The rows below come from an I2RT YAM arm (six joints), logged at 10 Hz.
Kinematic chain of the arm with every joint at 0, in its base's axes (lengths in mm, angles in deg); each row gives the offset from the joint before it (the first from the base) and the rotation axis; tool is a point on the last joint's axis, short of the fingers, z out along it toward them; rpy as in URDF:
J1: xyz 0 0 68 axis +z
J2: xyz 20 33.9 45.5 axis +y
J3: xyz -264 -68.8 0 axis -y
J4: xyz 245 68.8 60 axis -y
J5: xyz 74 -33.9 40.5 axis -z
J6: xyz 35.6 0 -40.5 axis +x
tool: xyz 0 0 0 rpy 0 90 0
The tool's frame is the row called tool.
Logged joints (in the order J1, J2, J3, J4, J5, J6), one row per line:
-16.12, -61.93, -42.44, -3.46, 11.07, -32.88
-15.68, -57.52, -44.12, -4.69, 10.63, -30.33
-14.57, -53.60, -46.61, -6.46, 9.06, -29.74
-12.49, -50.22, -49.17, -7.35, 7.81, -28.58
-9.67, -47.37, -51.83, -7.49, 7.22, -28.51
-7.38, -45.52, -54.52, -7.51, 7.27, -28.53
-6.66, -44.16, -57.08, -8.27, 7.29, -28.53
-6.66, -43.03, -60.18, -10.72, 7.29, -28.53
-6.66, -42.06, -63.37, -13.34, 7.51, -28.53
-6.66, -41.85, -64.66, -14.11, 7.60, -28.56
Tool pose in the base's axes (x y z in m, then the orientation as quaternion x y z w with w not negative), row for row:
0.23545, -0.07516, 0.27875, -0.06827, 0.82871, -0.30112, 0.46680
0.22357, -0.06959, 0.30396, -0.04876, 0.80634, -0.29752, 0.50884
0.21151, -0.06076, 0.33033, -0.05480, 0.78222, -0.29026, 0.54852
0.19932, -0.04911, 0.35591, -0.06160, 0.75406, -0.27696, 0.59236
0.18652, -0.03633, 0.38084, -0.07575, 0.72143, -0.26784, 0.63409
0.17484, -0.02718, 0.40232, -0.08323, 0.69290, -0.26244, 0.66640
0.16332, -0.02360, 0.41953, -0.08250, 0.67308, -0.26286, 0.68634
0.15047, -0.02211, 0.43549, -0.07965, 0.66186, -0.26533, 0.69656
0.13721, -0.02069, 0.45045, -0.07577, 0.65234, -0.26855, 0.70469
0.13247, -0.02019, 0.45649, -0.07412, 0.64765, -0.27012, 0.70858
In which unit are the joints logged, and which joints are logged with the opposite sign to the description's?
The joints are logged in degrees. Opposite sign: J2, J3.
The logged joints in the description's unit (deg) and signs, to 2 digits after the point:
-16.12, 61.93, 42.44, -3.46, 11.07, -32.88
-15.68, 57.52, 44.12, -4.69, 10.63, -30.33
-14.57, 53.60, 46.61, -6.46, 9.06, -29.74
-12.49, 50.22, 49.17, -7.35, 7.81, -28.58
-9.67, 47.37, 51.83, -7.49, 7.22, -28.51
-7.38, 45.52, 54.52, -7.51, 7.27, -28.53
-6.66, 44.16, 57.08, -8.27, 7.29, -28.53
-6.66, 43.03, 60.18, -10.72, 7.29, -28.53
-6.66, 42.06, 63.37, -13.34, 7.51, -28.53
-6.66, 41.85, 64.66, -14.11, 7.60, -28.56

